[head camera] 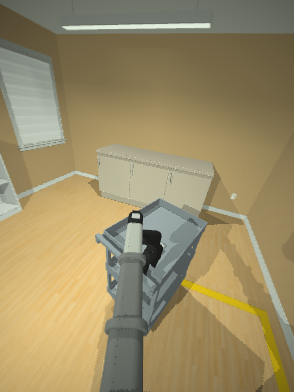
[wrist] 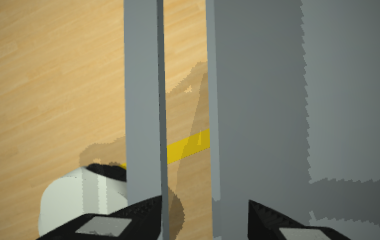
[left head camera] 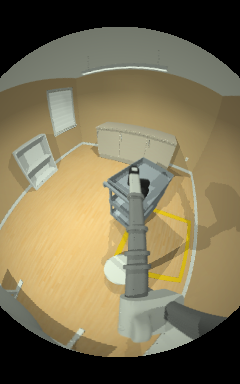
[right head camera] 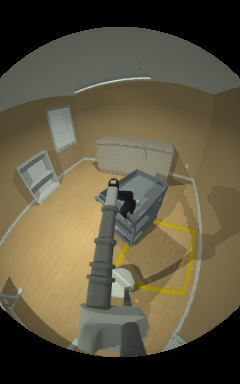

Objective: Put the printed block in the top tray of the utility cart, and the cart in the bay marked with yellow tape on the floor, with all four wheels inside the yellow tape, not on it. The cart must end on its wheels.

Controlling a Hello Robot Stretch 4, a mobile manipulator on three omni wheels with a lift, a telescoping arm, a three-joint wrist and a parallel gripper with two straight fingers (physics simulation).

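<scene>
The grey utility cart (head camera: 172, 277) (left head camera: 160, 192) (right head camera: 152, 206) stands upright at the back left of the bay; its wheels are hidden. A small pale block (head camera: 163, 246) (right head camera: 138, 201) shows in its top tray beside the gripper; its print is too small to see. My gripper (head camera: 150, 265) (left head camera: 144, 189) (right head camera: 125, 214) (wrist: 204, 215) is open and empty, over the cart's handle end. In the wrist view the left finger overlaps the handle bar (wrist: 142, 100), and the tray rim (wrist: 212, 100) runs between the fingertips. Yellow tape (head camera: 220, 296) (left head camera: 186, 245) (right head camera: 189, 260) (wrist: 189, 145) marks the bay.
A beige cabinet (head camera: 147, 177) (left head camera: 132, 145) (right head camera: 131, 157) stands behind the cart by the back wall. A white shelf unit (left head camera: 26, 169) (right head camera: 30, 185) stands at the left wall. The robot's round white base part (left head camera: 115, 270) (right head camera: 122, 282) (wrist: 65, 200) is near the bay's left tape line.
</scene>
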